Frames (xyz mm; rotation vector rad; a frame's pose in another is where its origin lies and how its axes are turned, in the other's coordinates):
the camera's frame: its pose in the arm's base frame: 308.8 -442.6 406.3 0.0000 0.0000 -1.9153
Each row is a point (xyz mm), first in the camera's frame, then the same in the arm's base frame.
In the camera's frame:
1: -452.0 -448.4 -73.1
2: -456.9 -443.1 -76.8
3: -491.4 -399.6 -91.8
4: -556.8 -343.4 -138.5
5: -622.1 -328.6 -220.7
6: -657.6 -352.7 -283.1
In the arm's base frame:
1: 39.4 134.3 333.2
2: 46.0 137.1 329.5
3: 98.6 154.9 314.5
4: 173.6 197.5 267.8
5: 209.6 253.9 185.6
6: 198.9 295.5 123.2

